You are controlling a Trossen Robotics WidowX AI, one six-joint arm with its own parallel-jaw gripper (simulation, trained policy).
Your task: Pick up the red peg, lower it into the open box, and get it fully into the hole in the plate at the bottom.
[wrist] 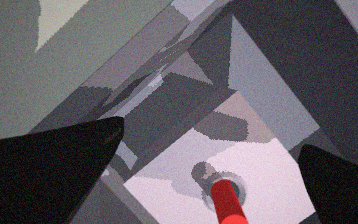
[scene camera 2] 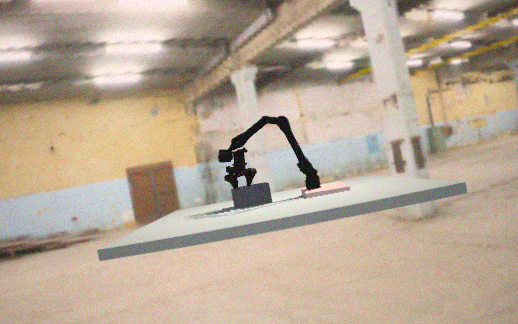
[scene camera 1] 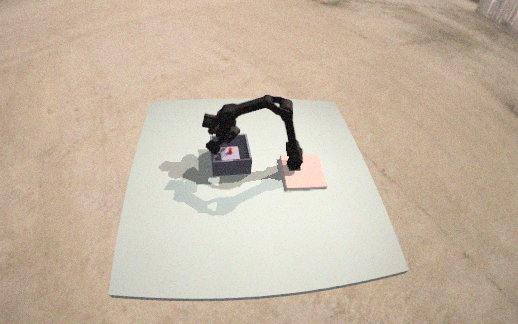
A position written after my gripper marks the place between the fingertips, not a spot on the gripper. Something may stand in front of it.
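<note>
My gripper (wrist: 208, 138) is here for me to see, and so are a plate (wrist: 223, 138) and a dark box (scene camera 2: 256, 194). Scene camera 2 does not show the plate, which is hidden by the dark box.
</note>
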